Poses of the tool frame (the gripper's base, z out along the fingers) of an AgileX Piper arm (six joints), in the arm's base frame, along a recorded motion.
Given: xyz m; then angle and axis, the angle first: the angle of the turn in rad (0 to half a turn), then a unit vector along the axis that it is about.
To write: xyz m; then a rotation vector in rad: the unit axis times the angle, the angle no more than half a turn. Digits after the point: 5 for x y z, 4 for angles.
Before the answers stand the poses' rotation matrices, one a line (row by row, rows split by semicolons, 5 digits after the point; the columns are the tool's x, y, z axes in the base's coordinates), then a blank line. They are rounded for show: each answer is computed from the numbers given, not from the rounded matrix.
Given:
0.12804 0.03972 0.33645 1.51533 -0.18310 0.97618 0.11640
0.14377 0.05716 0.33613 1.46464 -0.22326 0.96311 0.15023
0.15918 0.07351 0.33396 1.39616 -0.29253 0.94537 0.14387
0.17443 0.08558 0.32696 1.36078 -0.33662 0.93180 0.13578
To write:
0.08710 -0.28505 0.95455; -0.05261 0.95554 0.29015; -0.99481 -0.07549 0.06824
0.15052 -0.34163 0.92770; -0.04286 0.93526 0.35136; -0.98768 -0.09265 0.12613
0.24446 -0.37018 0.89622; -0.08682 0.91219 0.40046; -0.96577 -0.17570 0.19085
0.29817 -0.38107 0.87515; -0.11547 0.89572 0.42937; -0.94750 -0.22908 0.22307

0.12804 0.03972 0.33645 -0.2775 1.4792 0.1764
0.14377 0.05716 0.33613 -0.3270 1.4106 0.2200
0.15918 0.07351 0.33396 -0.4084 1.3199 0.2009
0.17443 0.08558 0.32696 -0.4581 1.2680 0.1848

